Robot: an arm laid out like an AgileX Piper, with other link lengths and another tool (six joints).
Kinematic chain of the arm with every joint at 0, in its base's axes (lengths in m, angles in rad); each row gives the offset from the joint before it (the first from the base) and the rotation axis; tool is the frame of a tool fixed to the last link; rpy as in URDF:
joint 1: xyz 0 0 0.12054 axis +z
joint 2: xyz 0 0 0 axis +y
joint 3: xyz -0.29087 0 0.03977 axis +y
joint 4: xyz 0.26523 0 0.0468 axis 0.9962 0 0.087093
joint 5: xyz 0 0 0 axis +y
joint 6: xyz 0.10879 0 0.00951 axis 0.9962 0 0.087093
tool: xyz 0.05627 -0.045 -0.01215 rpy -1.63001 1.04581 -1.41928
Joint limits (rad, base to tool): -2.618..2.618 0..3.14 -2.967..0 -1.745..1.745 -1.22..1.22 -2.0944..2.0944
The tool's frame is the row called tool.
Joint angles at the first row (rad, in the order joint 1, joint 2, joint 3, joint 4, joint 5, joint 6):
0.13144 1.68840 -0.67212 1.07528 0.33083 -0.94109
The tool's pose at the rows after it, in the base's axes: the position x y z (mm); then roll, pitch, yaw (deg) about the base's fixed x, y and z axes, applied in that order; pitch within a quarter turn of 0, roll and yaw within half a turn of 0:
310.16, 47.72, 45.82, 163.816, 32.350, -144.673
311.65, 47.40, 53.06, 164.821, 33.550, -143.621
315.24, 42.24, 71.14, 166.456, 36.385, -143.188
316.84, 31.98, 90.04, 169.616, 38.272, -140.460
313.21, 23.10, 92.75, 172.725, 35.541, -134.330
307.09, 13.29, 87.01, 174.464, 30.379, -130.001
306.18, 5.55, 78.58, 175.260, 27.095, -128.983
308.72, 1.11, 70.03, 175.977, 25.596, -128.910
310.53, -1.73, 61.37, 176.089, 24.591, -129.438
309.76, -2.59, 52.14, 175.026, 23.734, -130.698
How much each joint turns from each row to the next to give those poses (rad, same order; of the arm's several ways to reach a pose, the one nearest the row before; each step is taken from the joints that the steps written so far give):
0.00000 -0.00624 0.00000 0.02023 0.00402 -0.03699
-0.00236 -0.02408 0.00217 0.00413 0.00239 -0.01568
-0.02271 -0.05765 -0.00003 -0.00008 0.01235 -0.00825
-0.03570 -0.06262 0.00001 -0.04878 0.02345 -0.00031
-0.02094 -0.01702 0.00002 -0.13385 0.03449 0.02343
-0.00579 0.00725 0.00150 -0.18076 0.01734 0.08404
-0.00218 0.02775 0.00000 -0.09368 -0.01574 0.05296
0.00000 0.03409 0.00001 -0.02365 -0.03374 0.00894
-0.00003 0.03345 -0.00002 -0.00397 -0.02890 0.00222
0.00001 0.03157 0.00000 0.00573 -0.01244 0.00599

